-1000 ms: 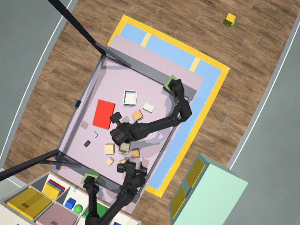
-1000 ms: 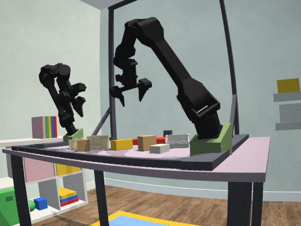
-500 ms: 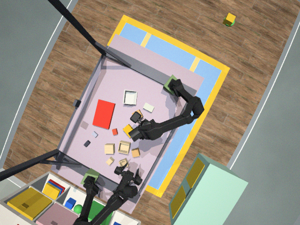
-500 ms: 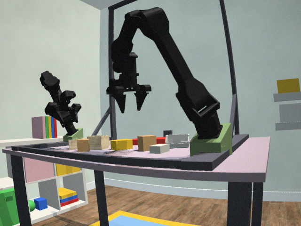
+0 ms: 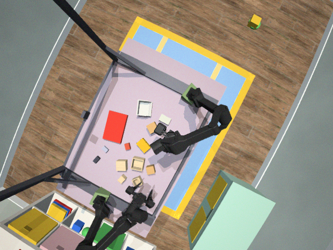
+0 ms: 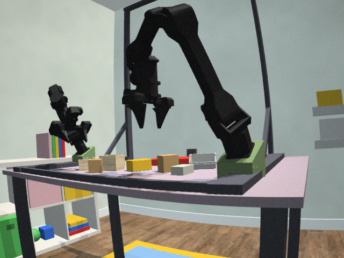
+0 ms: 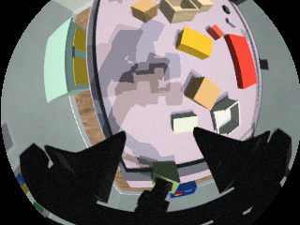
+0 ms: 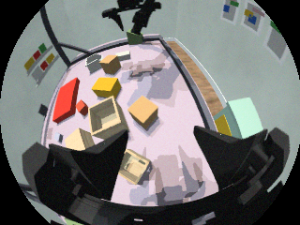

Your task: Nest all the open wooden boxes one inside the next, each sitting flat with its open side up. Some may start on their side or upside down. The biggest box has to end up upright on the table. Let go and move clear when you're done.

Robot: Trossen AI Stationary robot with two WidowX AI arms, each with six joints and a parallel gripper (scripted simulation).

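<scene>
Right now the tan box is 12 cm below my right hand, 9 cm to the left of it and 4 cm behind it. From my right hand the other things lie so: pale block 40 cm to the left, 19 cm behind, 13 cm below; flat red slab 41 cm behind, 14 cm to the left, 13 cm below; red cube 26 cm behind, 13 cm below, 10 cm to the left.
</scene>
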